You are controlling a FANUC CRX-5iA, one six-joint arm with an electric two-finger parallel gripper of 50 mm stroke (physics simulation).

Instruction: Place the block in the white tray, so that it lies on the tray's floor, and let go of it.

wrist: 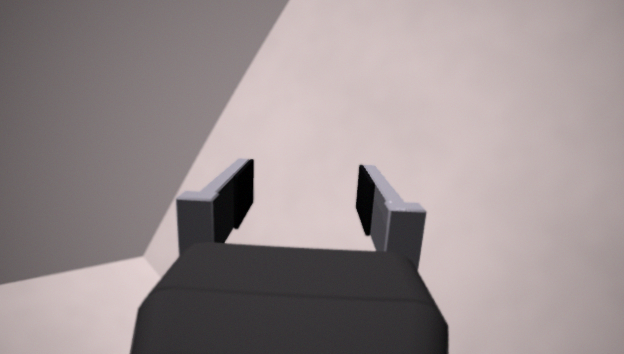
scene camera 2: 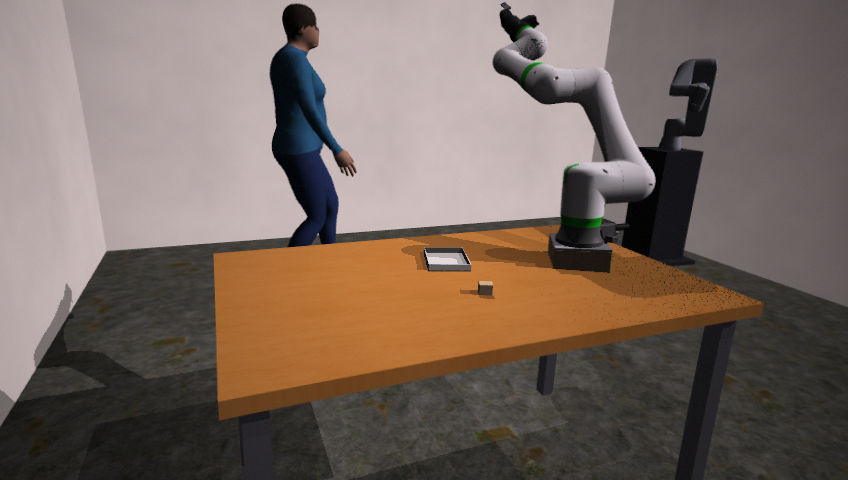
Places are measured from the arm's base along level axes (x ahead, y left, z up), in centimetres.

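Where they show: gripper, between the fingertips: (wrist: 305,183) (scene camera 2: 503,9); arm's base, origin of its link: (scene camera 2: 579,240).
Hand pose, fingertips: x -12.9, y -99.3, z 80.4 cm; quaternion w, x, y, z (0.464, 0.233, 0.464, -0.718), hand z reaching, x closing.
Note:
Each offset is from my fingertips to the centre of the thing. Level surfaces: height alone.
A small beige block {dx +52.9, dy +117.5, dz -86.0 cm} (scene camera 2: 485,288) sits on the table, in front of the white tray and a little to its right, apart from it. The white tray {dx +54.7, dy +90.5, dz -86.5 cm} (scene camera 2: 448,267) lies on the table with its open side up, and its floor shows no block. My gripper (scene camera 2: 505,5) (wrist: 305,183) is high above the table, pointing up and away from the block and tray. Its fingers are wide open with nothing between them. The block and the tray do not show in the wrist view.
The wooden table {dz -87.5 cm} (scene camera 2: 333,315) carries the robot's base (scene camera 2: 580,255) at its back right. A person (scene camera 2: 300,107) in a blue top stands behind the table at the left. A dark pedestal (scene camera 2: 669,202) with a grey arm-like device (scene camera 2: 693,98) stands behind the table at the right.

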